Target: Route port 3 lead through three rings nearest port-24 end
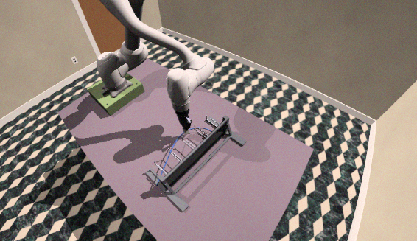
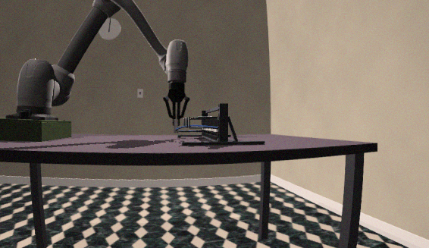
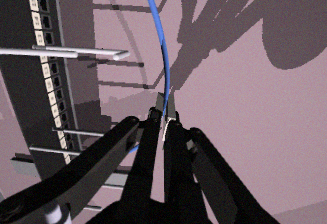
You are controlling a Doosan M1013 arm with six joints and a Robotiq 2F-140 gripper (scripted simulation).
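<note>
The rack is 15 cm ahead of my hand, 8 cm to the right of it and 1 cm above it.
</note>
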